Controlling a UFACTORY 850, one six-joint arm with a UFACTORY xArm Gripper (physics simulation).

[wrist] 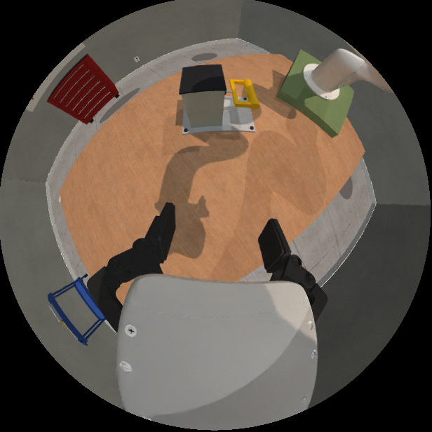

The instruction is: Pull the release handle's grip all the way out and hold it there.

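Observation:
The release handle's yellow grip is a rectangular loop at the upper middle of the wrist view. It sits at the right side of a beige box with a black top, joined by a short thin rod. The box stands on a light metal base plate with dark bolts at its corners. My gripper is wide open, with nothing between its fingers. It is well apart from the yellow grip, which shows beyond the fingertips, farther up in the view.
The wooden table carries the box. A green block at the upper right bears the arm's white base. A red slatted cabinet stands beyond the table at the upper left, and a blue frame at the lower left.

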